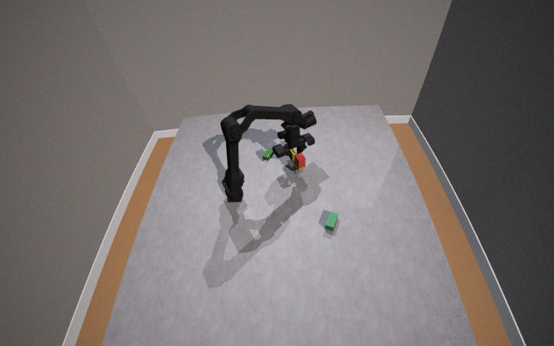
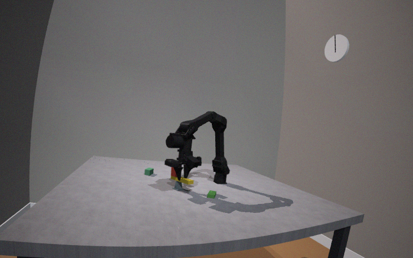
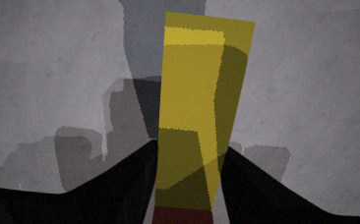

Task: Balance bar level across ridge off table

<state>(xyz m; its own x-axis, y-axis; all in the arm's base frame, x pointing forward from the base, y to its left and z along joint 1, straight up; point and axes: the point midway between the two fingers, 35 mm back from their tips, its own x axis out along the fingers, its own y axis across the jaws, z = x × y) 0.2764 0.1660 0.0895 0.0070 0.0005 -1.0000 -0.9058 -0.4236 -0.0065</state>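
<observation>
The yellow bar is 3 cm to the right of my gripper tip, 2 cm above it and 1 cm ahead of it. Round my gripper tip: bright green block: 13 cm behind, 8 cm to the left, 5 cm below; then darker green block: 32 cm to the right, 14 cm ahead, 4 cm below.
</observation>
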